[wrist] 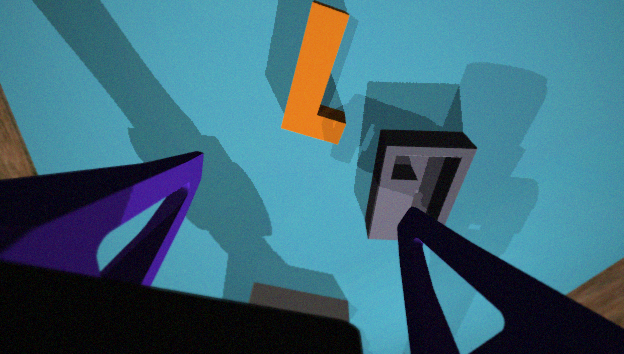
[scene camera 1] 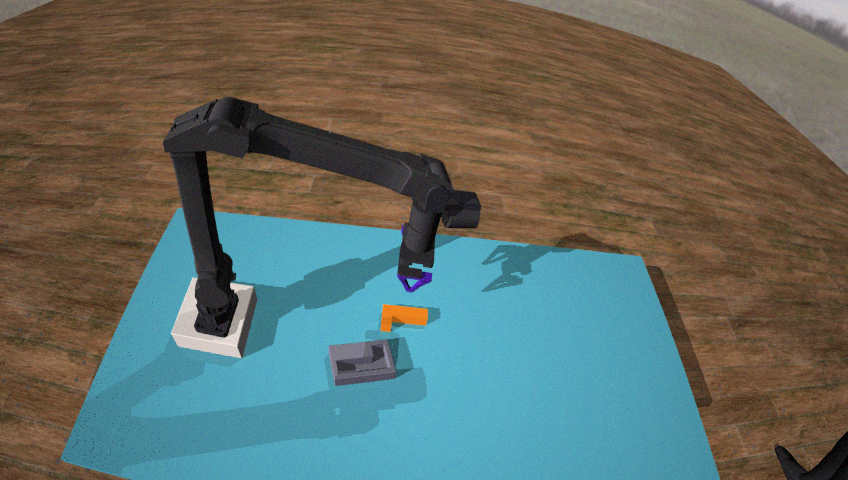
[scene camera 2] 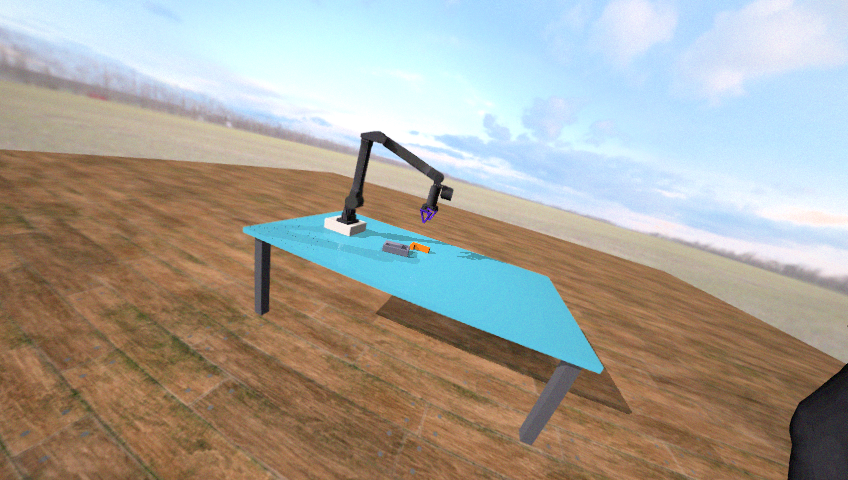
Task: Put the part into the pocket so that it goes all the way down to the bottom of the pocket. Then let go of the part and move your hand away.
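Where they show: gripper, fingertip midpoint: (wrist: 309,192) (scene camera 1: 410,273) (scene camera 2: 426,221); arm's base at its link origin: (scene camera 1: 217,314) (scene camera 2: 347,221).
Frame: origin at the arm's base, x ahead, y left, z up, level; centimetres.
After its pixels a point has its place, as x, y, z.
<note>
The orange L-shaped part (scene camera 1: 408,315) @(45.9, 10.0, -2.7) (scene camera 2: 421,248) @(46.1, 9.5, -4.0) (wrist: 309,75) @(45.3, 11.2, -2.7) lies flat on the blue table, apart from the block and beside it. The grey block (scene camera 1: 363,379) @(36.8, -8.6, -3.9) (scene camera 2: 393,249) @(36.2, -8.8, -3.2) (wrist: 391,207) @(34.0, -2.2, -2.1) has an L-shaped pocket in its top, with nothing seated in it. My gripper (scene camera 1: 411,288) @(44.6, 10.2, 12.3) (scene camera 2: 425,221) @(44.6, 10.2, 12.3) (wrist: 309,192) @(44.6, 10.2, 12.3) is open with purple fingers and empty. It points down and hangs above the table, higher than the part. In the wrist view the part is ahead of the fingertips, and the right fingertip covers the near corner of the block.
The arm's white base (scene camera 1: 205,345) @(-1.4, -7.7, -2.5) (scene camera 2: 352,230) @(7.5, -5.1, -2.4) stands at the left of the blue table (scene camera 1: 535,386) @(77.9, -6.5, -5.6) (scene camera 2: 505,303) @(96.0, -17.3, -5.7). Shadows of the arm fall across the table. A dark shape (scene camera 1: 824,466) (scene camera 2: 824,428) shows at the lower right, beyond the table.
</note>
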